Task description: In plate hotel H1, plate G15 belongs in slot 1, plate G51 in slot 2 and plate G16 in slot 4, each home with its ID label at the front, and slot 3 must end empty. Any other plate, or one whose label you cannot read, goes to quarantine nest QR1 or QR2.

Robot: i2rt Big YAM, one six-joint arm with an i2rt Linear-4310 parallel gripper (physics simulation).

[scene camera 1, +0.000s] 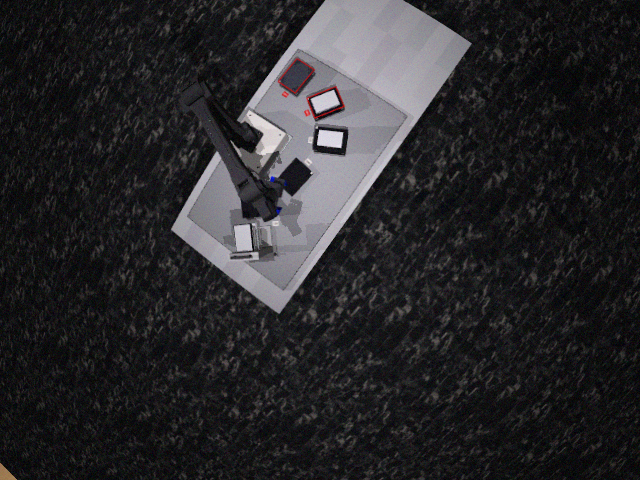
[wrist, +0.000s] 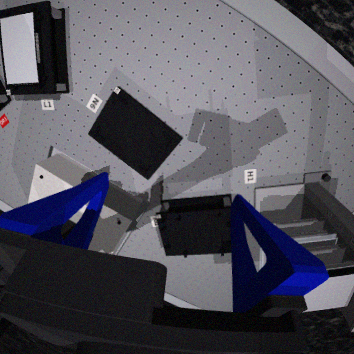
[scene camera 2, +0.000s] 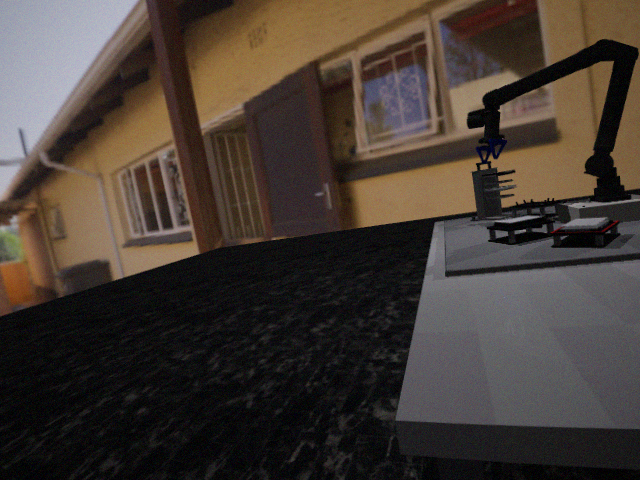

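Where they show: gripper, fingertip midpoint: [scene camera 1: 283, 196] [wrist: 171, 189] [scene camera 2: 489, 161]; arm's base, link origin: [scene camera 1: 251, 139] [wrist: 68, 232] [scene camera 2: 609, 199].
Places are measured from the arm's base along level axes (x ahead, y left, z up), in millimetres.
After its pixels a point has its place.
Observation:
My gripper [scene camera 1: 277, 196] @(y -138, x 360, z 212 mm) [scene camera 2: 491, 157] @(y -138, x 360, z 212 mm) [wrist: 171, 189] @(y -138, x 360, z 212 mm) is open and empty, with blue fingers, high above the board beside hotel H1. Hotel H1 [scene camera 1: 244, 256] @(y -447, x 353, z 222 mm) [scene camera 2: 485, 193] @(y -434, x 351, z 67 mm) is a grey tower with several shelves; its H1 label [wrist: 250, 176] @(y -302, x 333, z -60 mm) shows in the wrist view. A white-topped plate [scene camera 1: 243, 237] @(y -397, x 288, z 161 mm) shows in it from above; its slot and ID are unreadable. One red-edged quarantine nest [scene camera 1: 296, 76] @(y 409, x 7, z -21 mm) looks empty. A white-topped plate [scene camera 1: 325, 102] @(y 358, x 222, z -7 mm) [scene camera 2: 584, 223] @(y 391, x 227, z -7 mm) rests on the other red-edged nest. Another white-topped plate [scene camera 1: 329, 138] @(y 209, x 344, z 4 mm) [scene camera 2: 519, 222] @(y 260, x 358, z 0 mm) [wrist: 19, 49] @(y 206, x 348, z 3 mm) rests on a black nest. Their IDs are unreadable.
An empty black nest [scene camera 1: 295, 176] @(y -37, x 292, z -49 mm) [wrist: 135, 132] @(y -46, x 296, z -49 mm) lies mid-board. Another black nest [wrist: 197, 230] @(y -258, x 188, z -1 mm) lies between it and the hotel, below my fingers in the wrist view. The arm's white base [scene camera 1: 271, 135] @(y 73, x 82, z 0 mm) [scene camera 2: 599, 210] @(y 121, x 83, z -16 mm) stands at the board's edge.

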